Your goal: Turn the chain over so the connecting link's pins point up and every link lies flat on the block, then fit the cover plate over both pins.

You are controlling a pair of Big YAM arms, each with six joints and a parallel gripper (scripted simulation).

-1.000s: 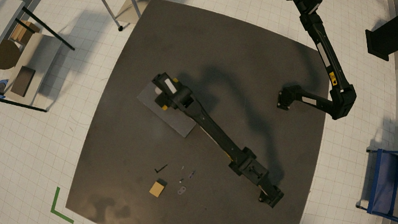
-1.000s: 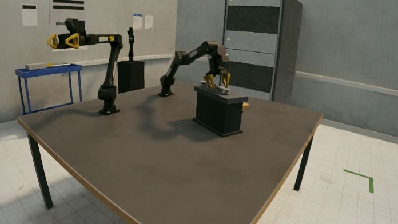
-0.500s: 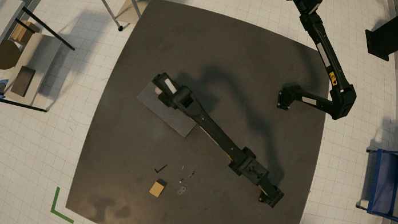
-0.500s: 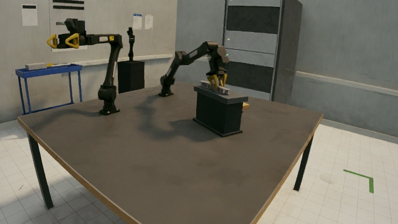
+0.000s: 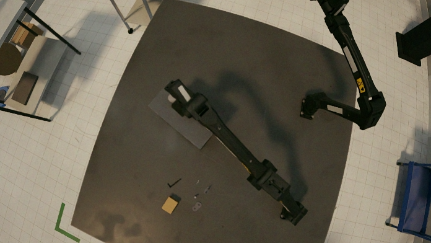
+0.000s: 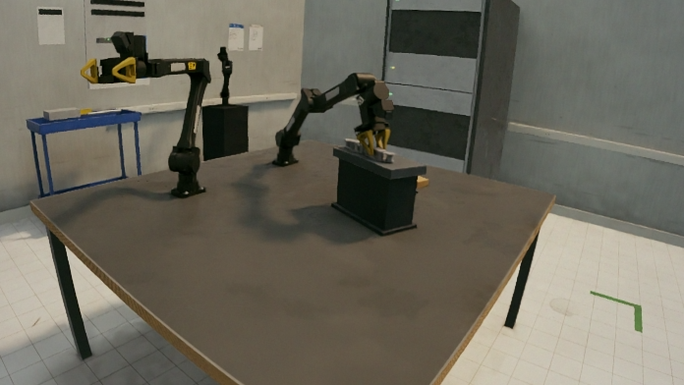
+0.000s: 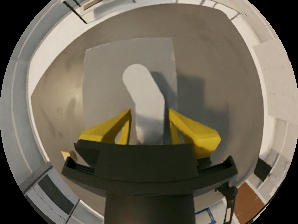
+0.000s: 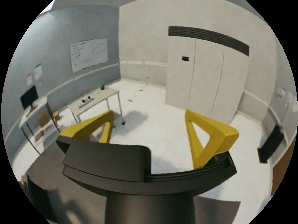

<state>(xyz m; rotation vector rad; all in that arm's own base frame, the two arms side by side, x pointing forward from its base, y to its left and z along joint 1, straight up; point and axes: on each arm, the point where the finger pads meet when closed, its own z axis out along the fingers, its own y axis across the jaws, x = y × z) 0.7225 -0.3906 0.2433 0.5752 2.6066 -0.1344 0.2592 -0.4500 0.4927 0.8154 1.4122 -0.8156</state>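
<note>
Now: the dark block 14 cm below my left hand, 5 cm to the left of it and 2 cm behind it.
</note>
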